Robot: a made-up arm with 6 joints.
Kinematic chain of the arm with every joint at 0, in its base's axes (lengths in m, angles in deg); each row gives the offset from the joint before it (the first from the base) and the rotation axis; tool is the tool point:
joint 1: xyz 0 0 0.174 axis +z
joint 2: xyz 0 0.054 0 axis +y
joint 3: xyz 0 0 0.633 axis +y
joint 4: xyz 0 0 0.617 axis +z
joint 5: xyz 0 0 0 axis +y
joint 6: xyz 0 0 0.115 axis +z
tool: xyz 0 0 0
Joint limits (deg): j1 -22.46..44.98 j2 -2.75..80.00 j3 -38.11..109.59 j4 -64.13..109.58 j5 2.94..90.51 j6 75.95..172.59
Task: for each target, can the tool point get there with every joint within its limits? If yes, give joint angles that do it. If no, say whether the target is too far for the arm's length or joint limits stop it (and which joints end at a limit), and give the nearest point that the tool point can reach.
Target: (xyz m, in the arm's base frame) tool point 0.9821 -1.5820 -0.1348
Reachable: no: too far | nearest point 1.1078 -0.5054 0.0043 | short by 1.093 m
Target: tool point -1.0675 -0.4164 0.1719
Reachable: no: joint limits stop it (at a limit: joint 2, joint 3, joint 4, joint 5) | nearest point -0.4567 -0.1781 1.2469 | short by 1.259 m
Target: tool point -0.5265 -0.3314 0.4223
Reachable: no: joint limits stop it (at a limit: joint 1, joint 2, joint 3, joint 4, joint 5) | nearest point -0.4419 -0.2121 1.2469 | short by 0.837 m
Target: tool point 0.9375 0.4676 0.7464
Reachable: yes | joints 18.28 34.70 49.54 80.41 57.80 104.90
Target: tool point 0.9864 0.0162 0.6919
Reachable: yes | joints -2.76 24.85 65.45 10.40 27.77 101.01
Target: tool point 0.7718 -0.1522 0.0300
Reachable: yes | joints -11.93 44.78 98.06 -26.53 57.59 107.19
